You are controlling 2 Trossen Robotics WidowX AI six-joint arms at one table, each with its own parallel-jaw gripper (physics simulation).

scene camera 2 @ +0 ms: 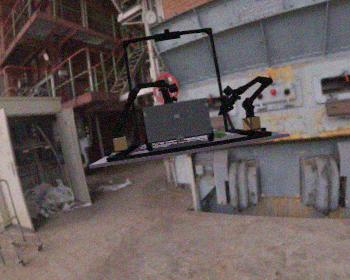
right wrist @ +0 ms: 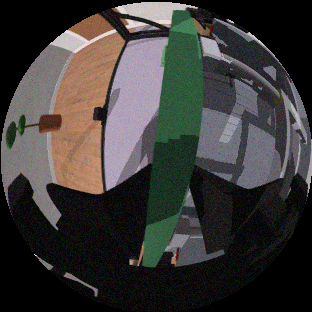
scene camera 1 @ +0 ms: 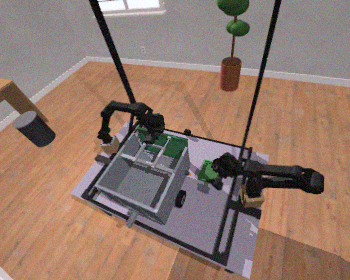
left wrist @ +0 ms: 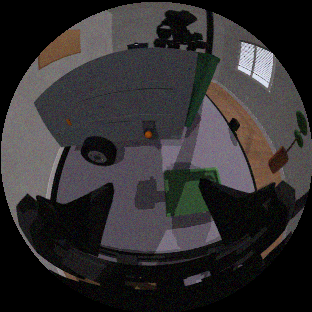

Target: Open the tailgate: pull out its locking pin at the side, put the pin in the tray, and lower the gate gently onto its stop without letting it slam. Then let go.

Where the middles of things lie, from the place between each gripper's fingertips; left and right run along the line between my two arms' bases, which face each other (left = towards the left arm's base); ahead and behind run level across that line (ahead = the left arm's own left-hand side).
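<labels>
Relative to the grey truck bed (right wrist: 246, 136), my left gripper is visible 330 mm to the left of it, 150 mm short of it and 20 mm above it.
Relative to the same grey truck bed, my right gripper is now 10 cm above it, 24 cm short of it and 4 cm to the right of it.
</labels>
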